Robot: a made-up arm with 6 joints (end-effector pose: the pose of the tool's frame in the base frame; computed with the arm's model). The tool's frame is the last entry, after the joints. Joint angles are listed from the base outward.
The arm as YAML. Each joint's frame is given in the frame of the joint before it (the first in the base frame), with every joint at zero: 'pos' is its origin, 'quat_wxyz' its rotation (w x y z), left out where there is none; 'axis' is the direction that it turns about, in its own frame. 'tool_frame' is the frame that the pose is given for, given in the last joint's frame.
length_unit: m
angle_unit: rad
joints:
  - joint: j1
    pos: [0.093, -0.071, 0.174]
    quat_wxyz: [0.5, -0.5, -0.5, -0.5]
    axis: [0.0, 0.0, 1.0]
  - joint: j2
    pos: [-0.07, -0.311, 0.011]
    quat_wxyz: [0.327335, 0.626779, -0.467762, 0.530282]
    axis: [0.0, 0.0, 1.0]
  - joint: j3
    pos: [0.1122, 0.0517, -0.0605]
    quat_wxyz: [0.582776, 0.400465, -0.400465, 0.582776]
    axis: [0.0, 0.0, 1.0]
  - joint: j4
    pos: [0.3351, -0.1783, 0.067]
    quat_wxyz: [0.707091, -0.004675, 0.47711, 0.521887]
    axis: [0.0, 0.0, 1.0]
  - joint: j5
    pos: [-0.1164, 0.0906, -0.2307]
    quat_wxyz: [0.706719, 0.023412, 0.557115, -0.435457]
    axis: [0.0, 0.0, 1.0]
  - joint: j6
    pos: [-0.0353, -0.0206, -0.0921]
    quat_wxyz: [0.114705, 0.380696, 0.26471, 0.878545]
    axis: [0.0, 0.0, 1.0]
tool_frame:
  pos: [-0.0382, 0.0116, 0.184]
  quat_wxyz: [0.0, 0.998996, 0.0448, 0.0]
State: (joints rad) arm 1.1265 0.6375 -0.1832 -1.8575 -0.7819 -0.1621
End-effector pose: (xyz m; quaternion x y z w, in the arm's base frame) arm -0.3795 0.1563 0.3715 0.1604 -0.7096 0.6821 0.0735
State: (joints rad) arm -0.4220 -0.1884 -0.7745 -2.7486 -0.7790 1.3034
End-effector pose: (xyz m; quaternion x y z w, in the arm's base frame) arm -0.0201 0.3167 -0.1645 0.0170 -0.9512 -0.1629 0.2616
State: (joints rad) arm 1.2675 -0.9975 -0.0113 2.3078 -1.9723 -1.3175
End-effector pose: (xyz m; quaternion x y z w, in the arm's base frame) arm 0.0655 0.3461 0.7323 0.0225 0.6819 0.4986 0.5346
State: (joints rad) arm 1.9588 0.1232 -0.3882 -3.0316 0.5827 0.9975
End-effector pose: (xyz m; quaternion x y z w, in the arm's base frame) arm -0.1313 0.3959 0.7577 0.5162 0.1121 -0.2967 0.7956
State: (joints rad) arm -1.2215 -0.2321 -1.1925 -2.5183 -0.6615 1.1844
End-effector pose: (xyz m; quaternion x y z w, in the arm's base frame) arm 0.2776 0.2607 -0.0388 0.0880 0.9734 0.1989 0.0715
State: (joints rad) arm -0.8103 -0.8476 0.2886 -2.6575 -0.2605 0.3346
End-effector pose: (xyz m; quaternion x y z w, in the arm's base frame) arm -0.1740 0.3496 -0.1187 -0.1697 0.9646 -0.1647 0.1169
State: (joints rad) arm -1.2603 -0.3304 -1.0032 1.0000 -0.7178 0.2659
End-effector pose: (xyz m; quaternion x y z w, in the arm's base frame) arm 0.1408 0.5580 0.0604 0.3785 -0.2458 -0.7616 0.4650
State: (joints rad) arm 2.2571 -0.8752 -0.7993 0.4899 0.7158 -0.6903
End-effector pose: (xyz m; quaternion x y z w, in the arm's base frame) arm 0.2116 0.2968 0.0935 -0.8249 0.4354 -0.2625 0.2470
